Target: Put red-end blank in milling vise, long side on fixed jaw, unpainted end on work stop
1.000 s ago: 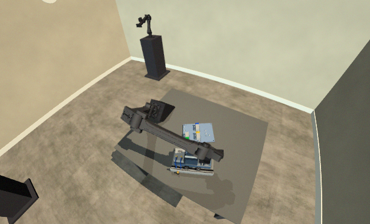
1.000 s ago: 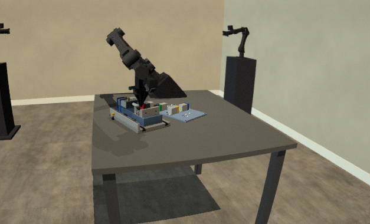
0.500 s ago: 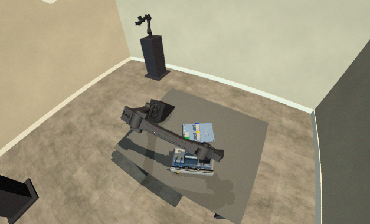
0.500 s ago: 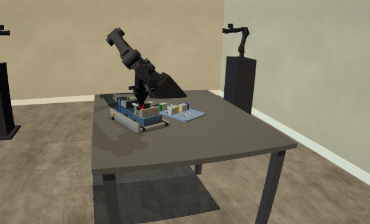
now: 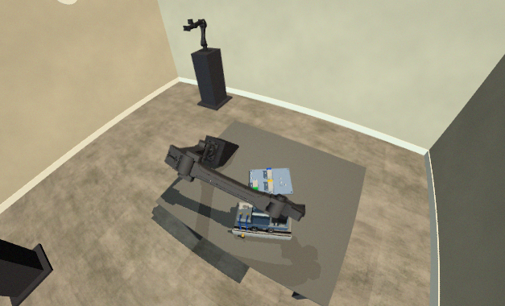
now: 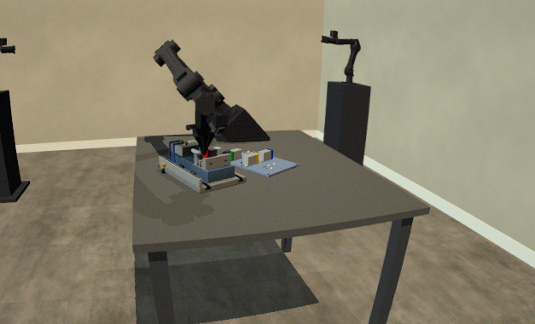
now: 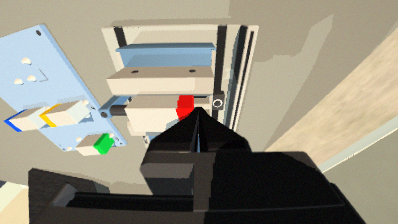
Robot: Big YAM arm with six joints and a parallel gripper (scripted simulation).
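The grey bar with red end is 10 mm behind my hand, 30 mm to the left of it and 10 mm below it. Round my hand: fixed jaw: 10 mm ahead, 40 mm to the left, 30 mm below; moving jaw: 40 mm behind, 20 mm to the left, 30 mm below; work stop rod: 40 mm behind, 70 mm to the left, 20 mm below.
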